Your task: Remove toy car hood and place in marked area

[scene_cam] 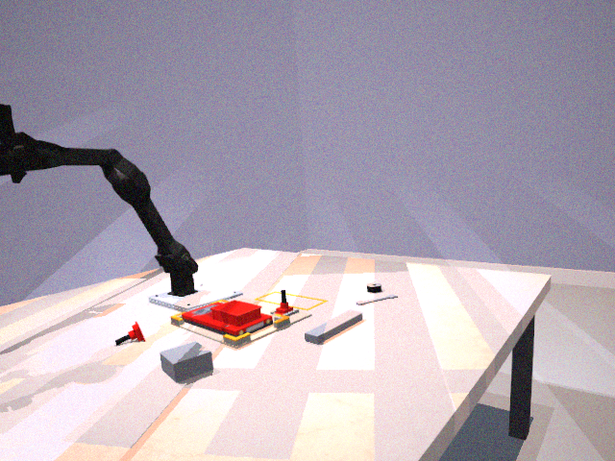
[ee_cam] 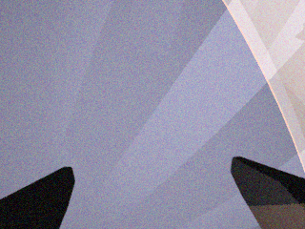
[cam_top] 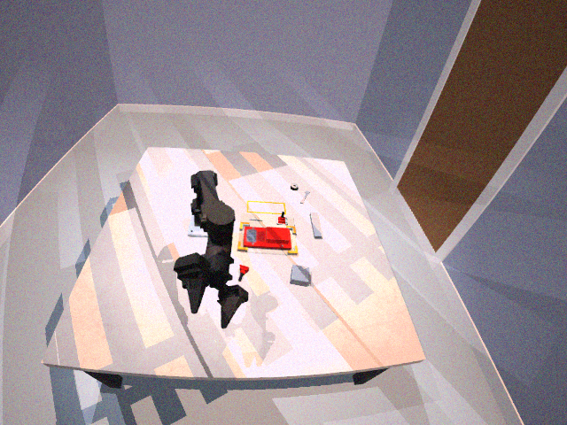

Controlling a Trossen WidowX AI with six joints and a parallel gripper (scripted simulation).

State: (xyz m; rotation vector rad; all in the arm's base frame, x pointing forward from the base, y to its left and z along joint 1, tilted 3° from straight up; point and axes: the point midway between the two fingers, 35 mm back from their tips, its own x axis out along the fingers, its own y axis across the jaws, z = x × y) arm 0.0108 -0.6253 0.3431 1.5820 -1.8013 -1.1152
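Now: the red hood 310 mm ahead of my gripper tip, 500 mm to the left of it and 340 mm below it. Also, from my gripper tip: black wheel: 490 mm ahead, 860 mm to the left, 380 mm below.
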